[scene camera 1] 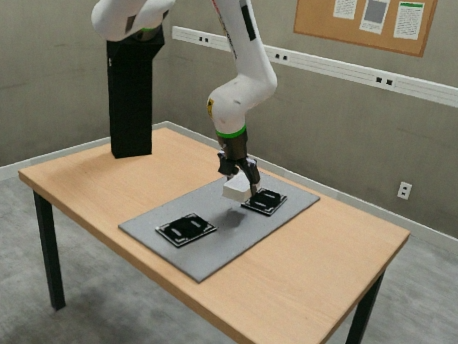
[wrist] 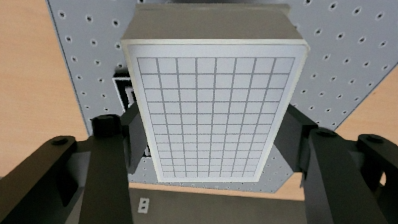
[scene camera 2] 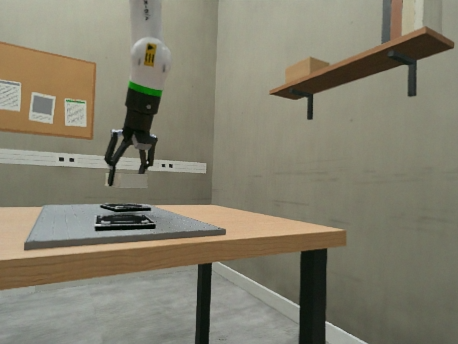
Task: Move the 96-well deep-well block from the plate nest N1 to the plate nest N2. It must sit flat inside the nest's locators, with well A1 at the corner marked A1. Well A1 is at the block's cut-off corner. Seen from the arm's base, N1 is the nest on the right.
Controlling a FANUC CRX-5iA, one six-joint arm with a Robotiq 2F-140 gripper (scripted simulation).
Path:
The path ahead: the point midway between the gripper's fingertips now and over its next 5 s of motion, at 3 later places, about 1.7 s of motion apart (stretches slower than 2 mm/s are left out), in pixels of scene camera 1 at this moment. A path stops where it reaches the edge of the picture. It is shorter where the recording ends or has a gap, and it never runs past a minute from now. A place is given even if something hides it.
My gripper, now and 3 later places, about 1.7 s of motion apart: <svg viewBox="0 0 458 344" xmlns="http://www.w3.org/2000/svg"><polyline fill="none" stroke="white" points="243,189 269,180 267,191 266,195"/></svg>

